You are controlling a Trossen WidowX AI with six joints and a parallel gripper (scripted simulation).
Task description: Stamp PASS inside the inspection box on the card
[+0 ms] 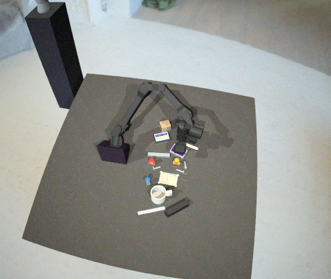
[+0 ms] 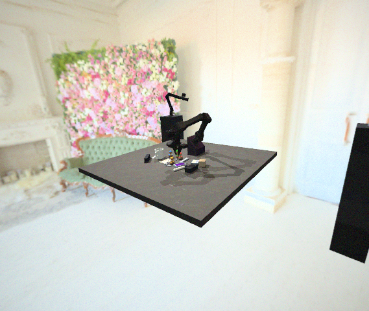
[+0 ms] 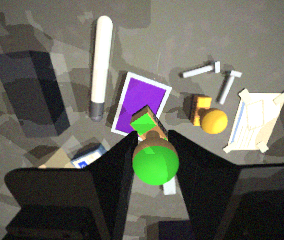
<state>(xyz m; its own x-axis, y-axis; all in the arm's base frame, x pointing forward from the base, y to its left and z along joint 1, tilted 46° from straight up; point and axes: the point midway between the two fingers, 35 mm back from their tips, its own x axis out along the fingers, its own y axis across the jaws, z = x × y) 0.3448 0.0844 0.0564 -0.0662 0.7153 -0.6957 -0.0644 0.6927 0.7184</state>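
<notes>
Now: gripper tip 170 mm to the left of the cream card, 100 mm above it and 30 mm past it. From my gripper tip the other things lie so: purple ink pad 90 mm below, 10 mm to the left, 10 mm behind; then orange-knobbed stamp 80 mm below, 70 mm to the right; then green-knobbed stamp right at my gripper tip.
</notes>
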